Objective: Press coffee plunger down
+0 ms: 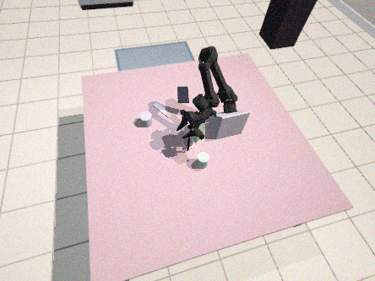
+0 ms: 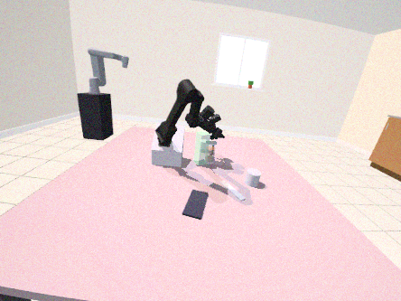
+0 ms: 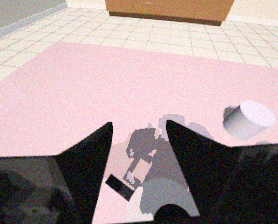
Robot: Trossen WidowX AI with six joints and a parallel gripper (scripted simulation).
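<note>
The coffee press lies 60 mm behind my gripper tip, 20 mm to the right of it and 90 mm below it. Also, from my gripper tip: pale green box (130 mm behind, 70 mm to the right, 70 mm below).
</note>
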